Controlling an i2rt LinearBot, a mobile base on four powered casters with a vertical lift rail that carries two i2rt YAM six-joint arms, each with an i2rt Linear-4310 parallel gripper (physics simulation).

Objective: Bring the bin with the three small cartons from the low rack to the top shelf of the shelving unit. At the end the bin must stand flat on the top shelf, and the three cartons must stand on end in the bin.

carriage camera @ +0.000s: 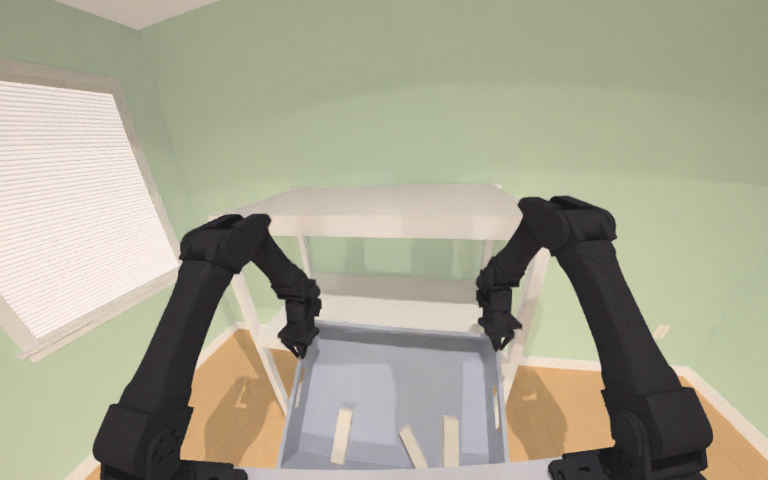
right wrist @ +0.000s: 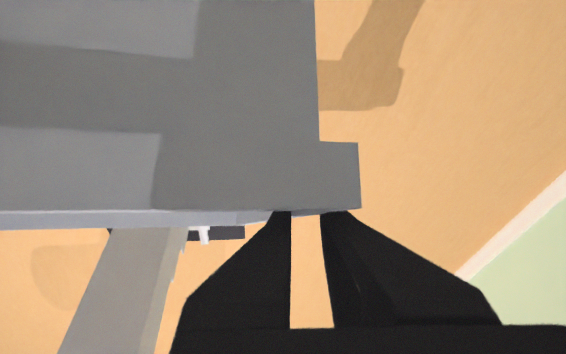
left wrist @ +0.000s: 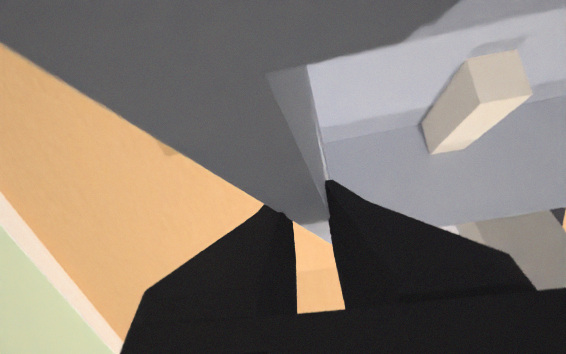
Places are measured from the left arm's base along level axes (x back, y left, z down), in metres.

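Pixels of known places: left gripper, fingertip midpoint: (carriage camera: 301, 357) (left wrist: 308, 197); right gripper, fingertip midpoint: (carriage camera: 497, 349) (right wrist: 305, 206).
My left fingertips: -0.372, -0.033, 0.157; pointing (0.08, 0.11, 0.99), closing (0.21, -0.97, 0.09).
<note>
Behind a point stands the place of what it marks, as x, y, z.
The grey bin (carriage camera: 394, 400) @(-0.336, -0.313, 0.325) hangs in the air between my two arms in the carriage view, its far edge close to the white shelving unit (carriage camera: 394, 248). Three cream cartons (carriage camera: 341, 435) @(-0.249, -0.152, 0.350) (carriage camera: 413, 447) @(-0.225, -0.362, 0.375) (carriage camera: 451, 440) @(-0.230, -0.473, 0.358) stand in the near part of the bin, the middle one leaning. My left gripper (carriage camera: 298, 345) @(-0.372, -0.033, 0.157) is shut on the bin's far left rim (left wrist: 319, 190) @(-0.405, -0.046, 0.118). My right gripper (carriage camera: 500, 338) @(-0.363, -0.628, 0.149) is shut on the bin's far right rim (right wrist: 306, 211) @(-0.381, -0.624, 0.129). One carton (left wrist: 470, 102) @(-0.295, -0.142, 0.321) shows in the left wrist view. The unit's top shelf (carriage camera: 389, 209) @(-0.646, -0.325, -0.218) lies above the bin's level.
A window with a white blind (carriage camera: 105, 207) @(-1.049, 1.339, -0.230) is on the left wall. The green back wall stands right behind the shelving unit. The unit's lower shelf (carriage camera: 394, 310) @(-0.854, -0.332, 0.392) is just beyond the bin's far edge. Orange floor (carriage camera: 229, 392) @(-0.886, 0.907, 1.154) lies below.
</note>
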